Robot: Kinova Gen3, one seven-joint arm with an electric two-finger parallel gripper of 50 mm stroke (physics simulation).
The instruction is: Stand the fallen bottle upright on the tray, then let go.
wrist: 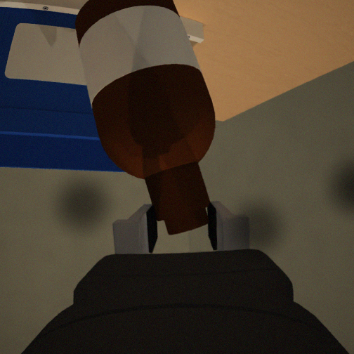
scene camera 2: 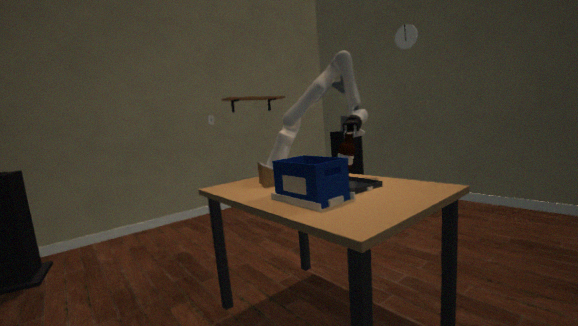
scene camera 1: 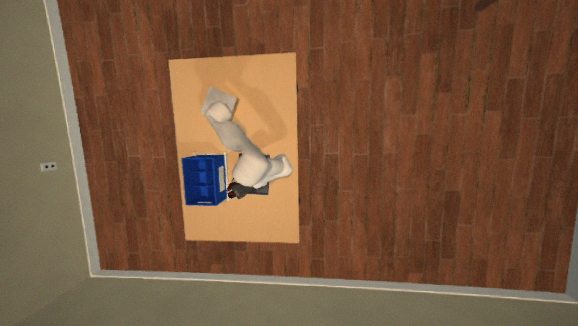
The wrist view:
my gripper: 181, 219
brown bottle: 155, 119
